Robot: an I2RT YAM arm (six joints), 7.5 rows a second.
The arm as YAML. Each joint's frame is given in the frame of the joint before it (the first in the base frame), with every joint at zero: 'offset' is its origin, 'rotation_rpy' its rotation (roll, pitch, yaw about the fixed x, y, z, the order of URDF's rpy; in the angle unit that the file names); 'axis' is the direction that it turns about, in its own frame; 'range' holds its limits. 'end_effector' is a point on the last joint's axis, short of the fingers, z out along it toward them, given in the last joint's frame.
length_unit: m
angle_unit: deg
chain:
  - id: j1
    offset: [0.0, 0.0, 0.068]
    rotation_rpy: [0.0, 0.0, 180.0]
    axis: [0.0, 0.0, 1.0]
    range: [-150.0, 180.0]
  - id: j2
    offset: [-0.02, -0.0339, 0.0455]
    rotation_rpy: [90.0, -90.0, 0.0]
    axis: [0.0, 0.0, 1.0]
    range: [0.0, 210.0]
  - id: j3
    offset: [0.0, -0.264, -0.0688]
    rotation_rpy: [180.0, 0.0, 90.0]
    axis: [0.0, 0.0, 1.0]
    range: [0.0, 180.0]
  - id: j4
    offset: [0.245, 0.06, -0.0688]
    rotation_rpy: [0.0, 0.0, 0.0]
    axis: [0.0, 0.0, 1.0]
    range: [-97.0, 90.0]
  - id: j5
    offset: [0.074, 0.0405, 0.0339]
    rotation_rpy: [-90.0, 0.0, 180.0]
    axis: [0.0, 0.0, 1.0]
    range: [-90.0, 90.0]
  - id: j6
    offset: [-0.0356, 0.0, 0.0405]
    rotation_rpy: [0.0, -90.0, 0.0]
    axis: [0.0, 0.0, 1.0]
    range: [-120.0, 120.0]
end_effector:
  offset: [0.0, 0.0, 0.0]
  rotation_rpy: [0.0, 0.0, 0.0]
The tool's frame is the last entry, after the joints.
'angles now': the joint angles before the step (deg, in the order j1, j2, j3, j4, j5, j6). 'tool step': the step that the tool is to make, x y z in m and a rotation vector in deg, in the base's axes. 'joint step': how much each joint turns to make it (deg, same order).
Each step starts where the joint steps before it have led.
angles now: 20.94 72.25 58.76 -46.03 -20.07 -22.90
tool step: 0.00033 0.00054 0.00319 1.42 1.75 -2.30
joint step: 0.02 0.14 0.80 -0.68 -0.51 3.19
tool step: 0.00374 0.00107 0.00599 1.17 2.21 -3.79
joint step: -0.04 0.93 2.04 -1.19 0.27 4.47
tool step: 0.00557 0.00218 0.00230 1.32 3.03 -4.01
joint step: 0.01 1.59 1.80 -0.85 0.01 4.95
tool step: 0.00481 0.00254 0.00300 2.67 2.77 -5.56
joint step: 0.12 0.92 1.17 0.60 -0.16 7.11
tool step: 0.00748 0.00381 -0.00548 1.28 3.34 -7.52
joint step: 0.43 1.72 0.09 1.82 1.99 8.55
